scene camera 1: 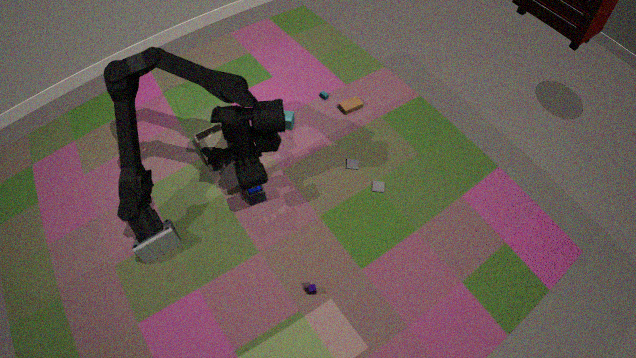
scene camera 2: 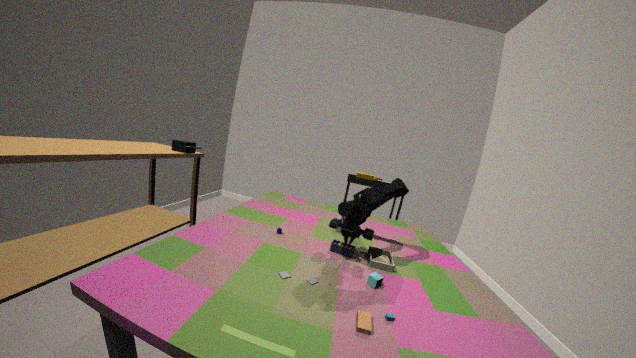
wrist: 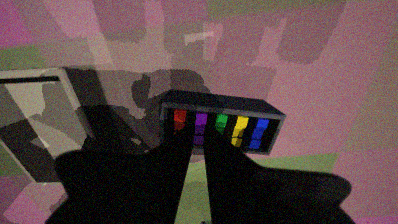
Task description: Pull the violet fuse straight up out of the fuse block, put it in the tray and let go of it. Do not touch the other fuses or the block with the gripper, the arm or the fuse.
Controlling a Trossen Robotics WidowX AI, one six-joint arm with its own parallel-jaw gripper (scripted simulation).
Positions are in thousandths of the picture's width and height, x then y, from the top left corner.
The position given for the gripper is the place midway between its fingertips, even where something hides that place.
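Gripper (scene camera 1: 391, 485), (wrist: 501, 569). Tray (scene camera 1: 333, 398).
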